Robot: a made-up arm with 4 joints. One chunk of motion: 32 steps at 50 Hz.
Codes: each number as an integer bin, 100 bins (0 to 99) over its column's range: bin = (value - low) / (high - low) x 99, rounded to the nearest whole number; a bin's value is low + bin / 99 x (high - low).
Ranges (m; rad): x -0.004..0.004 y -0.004..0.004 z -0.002..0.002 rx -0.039..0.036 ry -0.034..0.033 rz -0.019..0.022
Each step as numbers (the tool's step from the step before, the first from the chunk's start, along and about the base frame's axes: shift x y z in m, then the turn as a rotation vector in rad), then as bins.
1 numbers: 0.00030 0.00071 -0.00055 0.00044 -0.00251 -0.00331
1 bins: 53 58 36 52 47 38
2 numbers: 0.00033 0.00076 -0.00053 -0.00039 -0.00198 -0.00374
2 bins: 54 59 36 51 47 37
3 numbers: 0.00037 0.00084 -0.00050 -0.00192 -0.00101 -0.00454
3 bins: 54 60 37 49 49 35
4 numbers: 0.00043 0.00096 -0.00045 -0.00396 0.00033 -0.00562
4 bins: 55 61 38 46 51 32
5 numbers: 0.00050 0.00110 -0.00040 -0.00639 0.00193 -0.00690
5 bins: 56 63 40 43 53 29
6 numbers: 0.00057 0.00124 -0.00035 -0.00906 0.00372 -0.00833
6 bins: 57 65 41 40 56 26
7 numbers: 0.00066 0.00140 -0.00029 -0.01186 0.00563 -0.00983
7 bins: 58 67 42 36 59 22
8 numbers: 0.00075 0.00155 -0.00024 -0.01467 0.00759 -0.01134
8 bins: 59 69 44 32 61 18
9 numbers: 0.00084 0.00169 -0.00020 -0.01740 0.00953 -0.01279
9 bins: 60 70 45 29 64 15
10 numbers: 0.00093 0.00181 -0.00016 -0.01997 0.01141 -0.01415
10 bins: 61 72 46 25 67 12
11 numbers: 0.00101 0.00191 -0.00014 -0.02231 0.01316 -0.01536
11 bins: 62 73 46 22 70 9
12 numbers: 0.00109 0.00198 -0.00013 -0.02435 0.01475 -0.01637
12 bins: 63 74 46 19 72 6
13 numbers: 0.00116 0.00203 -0.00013 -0.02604 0.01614 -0.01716
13 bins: 64 75 46 17 74 4
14 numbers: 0.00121 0.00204 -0.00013 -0.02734 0.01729 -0.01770
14 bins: 64 75 46 15 76 3
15 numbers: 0.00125 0.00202 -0.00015 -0.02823 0.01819 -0.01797
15 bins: 65 74 46 14 77 2
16 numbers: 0.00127 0.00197 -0.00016 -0.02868 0.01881 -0.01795
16 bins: 65 74 46 14 78 3
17 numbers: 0.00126 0.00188 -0.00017 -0.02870 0.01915 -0.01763
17 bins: 65 73 45 14 79 3
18 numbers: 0.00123 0.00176 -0.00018 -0.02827 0.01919 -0.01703
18 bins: 65 71 45 14 79 5
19 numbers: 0.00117 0.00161 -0.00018 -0.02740 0.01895 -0.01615
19 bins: 64 69 45 15 78 7
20 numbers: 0.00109 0.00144 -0.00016 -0.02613 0.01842 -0.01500
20 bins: 63 67 46 17 77 10
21 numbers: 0.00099 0.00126 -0.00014 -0.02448 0.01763 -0.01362
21 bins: 62 65 46 19 76 13
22 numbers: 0.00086 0.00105 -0.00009 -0.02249 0.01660 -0.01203
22 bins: 60 62 47 22 75 17
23 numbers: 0.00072 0.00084 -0.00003 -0.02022 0.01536 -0.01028
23 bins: 58 60 49 25 73 21
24 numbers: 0.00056 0.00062 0.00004 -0.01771 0.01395 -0.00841
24 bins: 56 57 50 28 71 26
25 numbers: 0.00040 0.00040 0.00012 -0.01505 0.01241 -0.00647
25 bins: 54 54 52 32 69 30
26 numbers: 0.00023 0.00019 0.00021 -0.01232 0.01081 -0.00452
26 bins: 52 52 55 35 66 35
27 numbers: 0.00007 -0.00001 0.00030 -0.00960 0.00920 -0.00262
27 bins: 50 49 57 39 64 40
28 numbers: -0.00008 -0.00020 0.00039 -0.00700 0.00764 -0.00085
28 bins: 49 47 59 42 62 44
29 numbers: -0.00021 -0.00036 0.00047 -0.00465 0.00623 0.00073
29 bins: 47 45 61 45 59 48
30 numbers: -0.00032 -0.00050 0.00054 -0.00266 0.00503 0.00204
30 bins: 46 43 63 48 58 51
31 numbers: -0.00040 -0.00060 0.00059 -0.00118 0.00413 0.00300
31 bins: 45 42 64 50 56 53
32 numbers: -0.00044 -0.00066 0.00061 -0.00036 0.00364 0.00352
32 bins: 44 41 65 51 56 54
